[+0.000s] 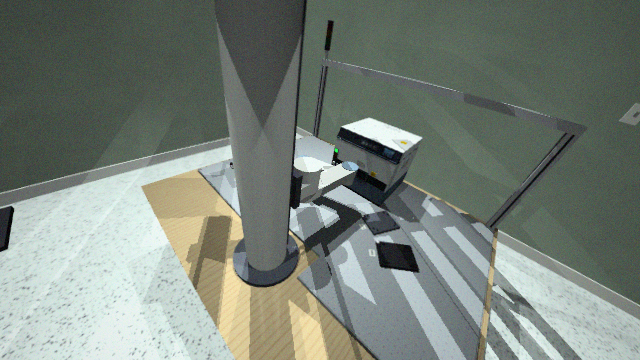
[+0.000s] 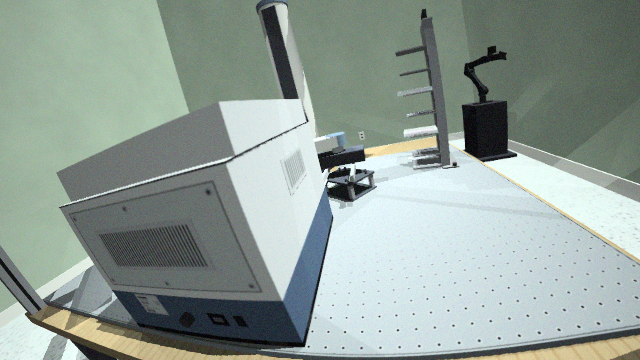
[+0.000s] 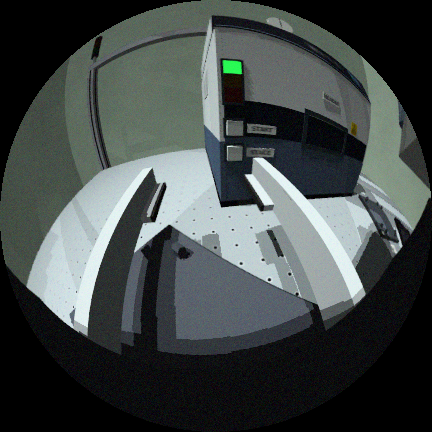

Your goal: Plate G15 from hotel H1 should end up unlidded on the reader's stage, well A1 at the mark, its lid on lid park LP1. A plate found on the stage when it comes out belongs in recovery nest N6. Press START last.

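Places are measured from the arm's base along level axes (x down, y left, z ahead), in millimetres.
Where they show: gripper, between the fingertips: [image 2: 336, 181] [image 3: 202, 170]; arm's base, origin of its link: [image 1: 267, 255].
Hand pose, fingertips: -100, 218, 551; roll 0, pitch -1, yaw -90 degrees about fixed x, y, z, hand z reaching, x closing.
Each offset is from my fingertips to the top centre of the thing, as dx, dy, dz. "*": to the spot under its first point. Level surfaces: height alone.
My gripper [image 2: 353, 172] [image 3: 202, 170] is shut with nothing between its fingers; it hangs over a raised dark stand [image 2: 361, 179] [image 3: 240, 300] and its fingers point toward the reader's left front. The reader @(-246, -198, +250) [image 1: 376, 150] [image 2: 270, 200] [image 3: 285, 75] shows a START button @(-39, -39, +59) [image 3: 235, 128] and a STAGE button @(-7, -39, +59) [image 3: 234, 153] beyond the fingertips. Its front opening @(* -46, -195, +65) [image 3: 325, 132] is dark and no stage shows outside it. A hotel rack [image 2: 438, 95] holds a white plate-like piece @(-53, +317, -290) [image 2: 421, 131] low down; labels for H1 and G15 are unreadable. A dark pegged pad @(* +77, -456, -39) [image 1: 381, 222] [image 3: 378, 217] lies right of the reader front.
A black square @(* +75, -600, -166) [image 1: 397, 256] lies near the pegged pad. The signal light @(* -110, -39, +58) [image 3: 232, 67] on the reader is green. The arm's column [image 1: 265, 150] stands beside the perforated deck @(dx +87) [image 2: 450, 250]. A rail frame [image 1: 450, 92] stands behind the reader. A black arm on a pedestal [image 2: 485, 129] stands beyond the table.
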